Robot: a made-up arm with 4 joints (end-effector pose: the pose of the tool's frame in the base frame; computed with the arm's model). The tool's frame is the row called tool.
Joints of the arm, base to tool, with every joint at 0 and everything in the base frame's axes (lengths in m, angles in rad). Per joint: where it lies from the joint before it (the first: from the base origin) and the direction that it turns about. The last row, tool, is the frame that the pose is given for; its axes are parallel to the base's.
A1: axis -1 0 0 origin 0 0 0.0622
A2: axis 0 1 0 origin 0.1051 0.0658 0.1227
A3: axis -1 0 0 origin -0.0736 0.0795 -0.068
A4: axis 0 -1 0 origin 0.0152 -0.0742 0.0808
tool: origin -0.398 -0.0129 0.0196
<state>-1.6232 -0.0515 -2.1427 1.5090</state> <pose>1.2 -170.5 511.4 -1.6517 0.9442 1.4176</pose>
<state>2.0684 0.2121 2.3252 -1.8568</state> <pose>109.3 -435.3 -313.7 1.3749 -0.2831 1.7145</pose>
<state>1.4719 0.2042 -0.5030 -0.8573</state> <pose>-144.9 401.2 223.8 -1.1653 0.4554 -0.9715</pose>
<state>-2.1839 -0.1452 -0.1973 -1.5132</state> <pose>-11.7 -384.9 -250.3 1.7492 -0.7933 1.2838</pose>
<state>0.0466 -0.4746 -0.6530 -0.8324</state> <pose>-257.9 -152.8 216.5 0.5438 0.2378 0.4685</pose>
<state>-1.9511 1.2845 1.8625 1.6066</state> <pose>189.5 -149.0 -141.6 -2.7367 -1.1341 -2.3127</pose>
